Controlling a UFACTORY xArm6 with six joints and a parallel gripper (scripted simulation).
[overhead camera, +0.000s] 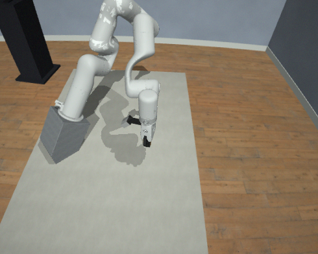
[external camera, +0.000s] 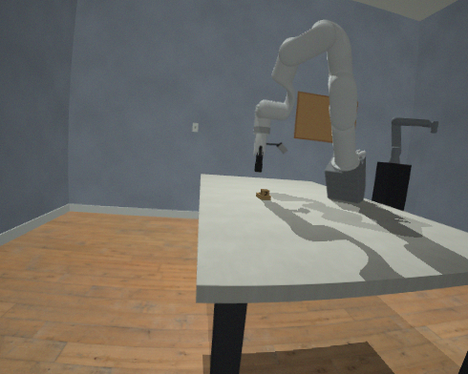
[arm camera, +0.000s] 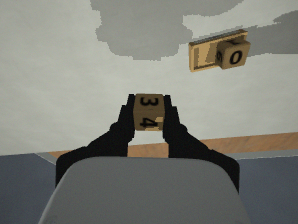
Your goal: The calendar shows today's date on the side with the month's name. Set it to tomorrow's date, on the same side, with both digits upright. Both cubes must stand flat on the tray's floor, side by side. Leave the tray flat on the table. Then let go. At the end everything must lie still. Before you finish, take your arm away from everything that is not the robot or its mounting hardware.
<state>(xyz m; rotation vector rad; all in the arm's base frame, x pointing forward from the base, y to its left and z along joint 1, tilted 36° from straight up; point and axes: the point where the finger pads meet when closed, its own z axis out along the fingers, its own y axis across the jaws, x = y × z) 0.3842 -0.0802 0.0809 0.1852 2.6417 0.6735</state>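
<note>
The wooden digit cube lies 10 mm below my hand. Also, from my hand: wooden calendar tray (30 mm behind, 100 mm to the left, 110 mm below).
</note>
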